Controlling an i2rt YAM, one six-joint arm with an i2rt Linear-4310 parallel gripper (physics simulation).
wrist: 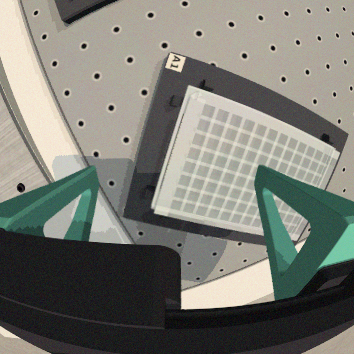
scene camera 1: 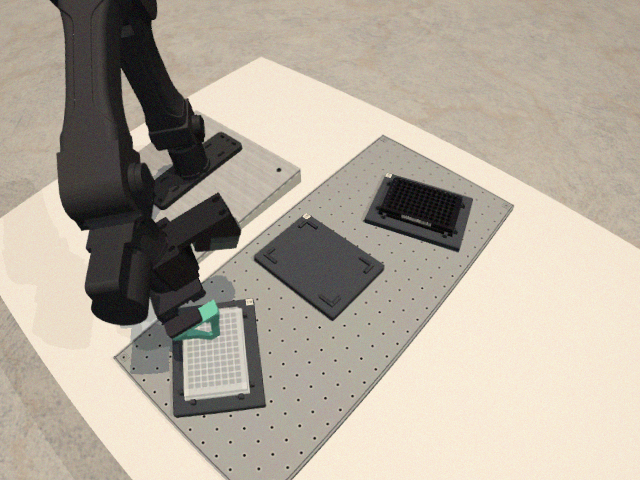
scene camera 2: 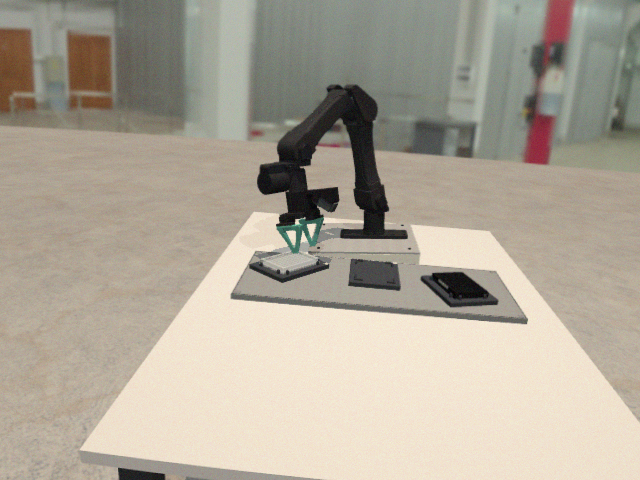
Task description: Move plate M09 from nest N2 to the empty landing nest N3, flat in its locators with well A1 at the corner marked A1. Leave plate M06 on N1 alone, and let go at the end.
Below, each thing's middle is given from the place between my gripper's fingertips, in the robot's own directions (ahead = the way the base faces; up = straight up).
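Scene:
My gripper is 2 cm above the clear white well plate (scene camera 1: 215, 368), and it is also 3 cm to the left of it and 5 cm short of it. There is a black well plate (scene camera 1: 433, 209) too, and it is 2 cm below my hand, 38 cm to the left of it and 11 cm ahead of it.

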